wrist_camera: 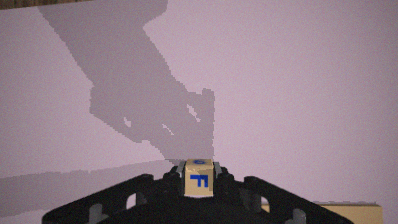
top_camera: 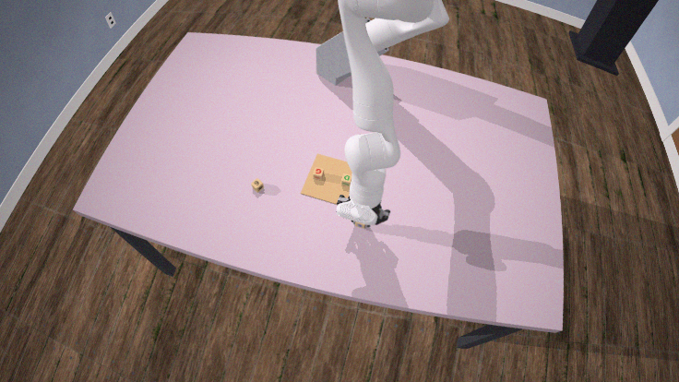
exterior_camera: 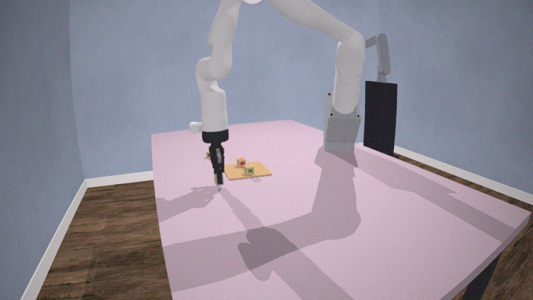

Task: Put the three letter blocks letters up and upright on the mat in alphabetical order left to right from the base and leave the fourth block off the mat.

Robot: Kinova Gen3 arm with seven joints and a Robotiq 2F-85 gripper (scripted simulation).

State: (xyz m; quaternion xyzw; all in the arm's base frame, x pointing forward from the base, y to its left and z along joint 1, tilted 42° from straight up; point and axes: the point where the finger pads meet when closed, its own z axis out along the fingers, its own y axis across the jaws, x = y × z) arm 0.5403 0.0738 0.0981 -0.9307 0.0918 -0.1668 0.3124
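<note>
The tan mat is 110 mm behind my hand, 110 mm to the right of it and 30 mm below it. Also, from my hand: blue N block (10 mm below); then green D block (120 mm behind, 70 mm to the right, 10 mm below).
</note>
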